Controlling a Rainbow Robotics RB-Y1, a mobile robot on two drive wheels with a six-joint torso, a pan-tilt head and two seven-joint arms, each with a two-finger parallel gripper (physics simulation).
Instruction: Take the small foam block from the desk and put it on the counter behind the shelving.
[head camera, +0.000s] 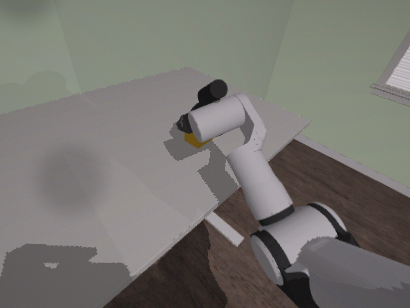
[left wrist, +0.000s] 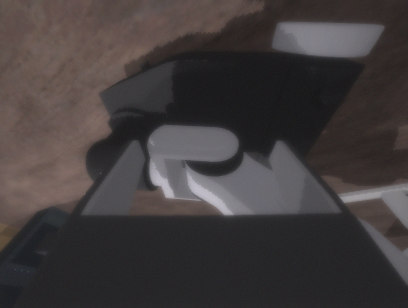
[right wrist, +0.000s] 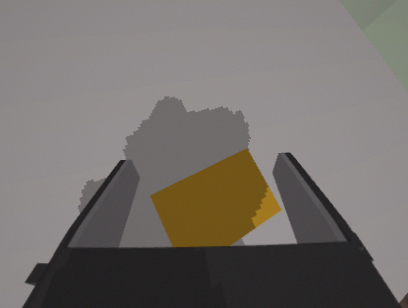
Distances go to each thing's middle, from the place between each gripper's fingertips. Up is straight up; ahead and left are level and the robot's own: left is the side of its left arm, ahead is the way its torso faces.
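My left hand is 42 cm to the left of the small yellow foam block (right wrist: 217, 206), and it is also 52 cm below the block and 73 cm short of it.
My right hand, I find, is 40 mm above the small yellow foam block, 20 mm past it and 20 mm to the left of it.
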